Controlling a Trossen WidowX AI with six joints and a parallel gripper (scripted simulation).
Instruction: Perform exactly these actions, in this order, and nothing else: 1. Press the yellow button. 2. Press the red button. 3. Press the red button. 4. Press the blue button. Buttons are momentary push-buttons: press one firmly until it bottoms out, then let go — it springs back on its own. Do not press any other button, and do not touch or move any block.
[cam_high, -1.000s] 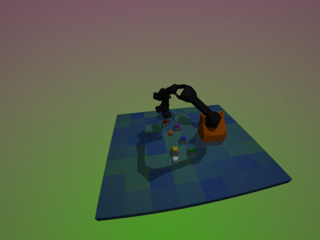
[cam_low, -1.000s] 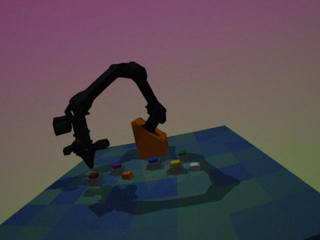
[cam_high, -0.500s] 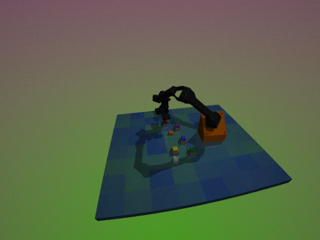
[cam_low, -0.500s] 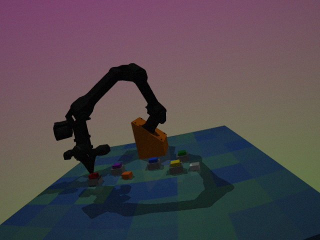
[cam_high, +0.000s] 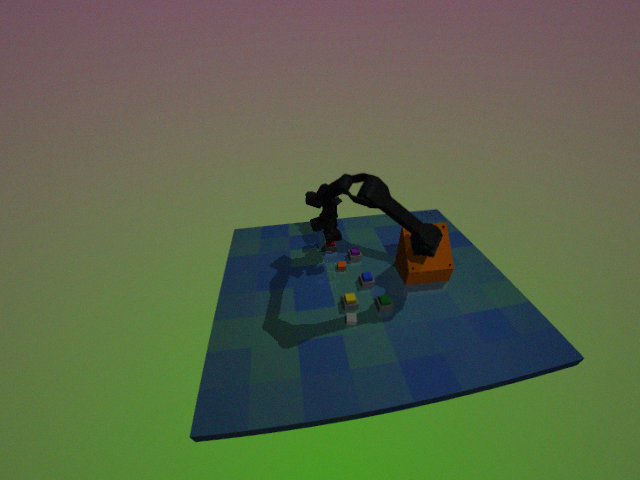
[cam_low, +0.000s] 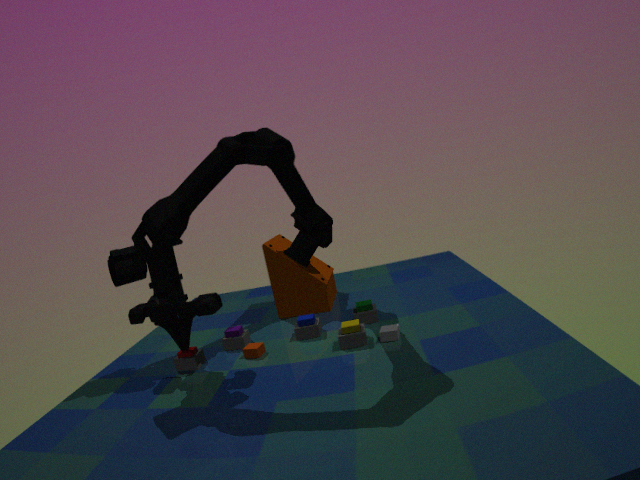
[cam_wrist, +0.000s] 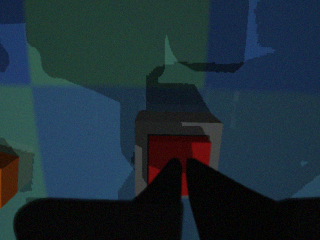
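Now: gripper tip 10 mm above the red button. From my gripper tip the other things lie so: orange block (30 mm behind, 130 mm to the left, 20 mm below); blue button (110 mm behind, 230 mm to the left); purple button (100 mm behind, 70 mm to the left).
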